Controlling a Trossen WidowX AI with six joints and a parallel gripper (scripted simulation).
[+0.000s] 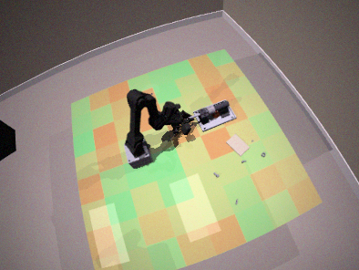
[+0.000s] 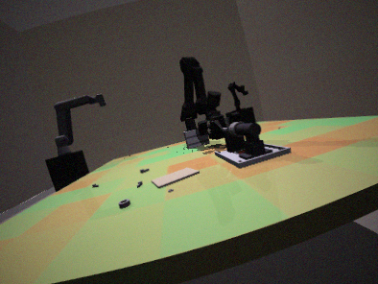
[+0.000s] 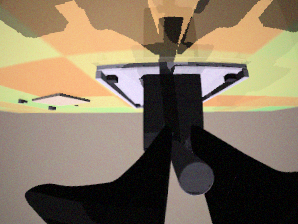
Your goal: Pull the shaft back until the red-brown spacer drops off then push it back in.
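Now: gripper tip 50 mm short of the shaft, 10 mm to the left of it and 20 mm below it. Round my gripper tip: flat tan plate: 140 mm ahead, 260 mm to the right, 60 mm below; red-brown spacer: 140 mm ahead, 20 mm to the right, 50 mm below.
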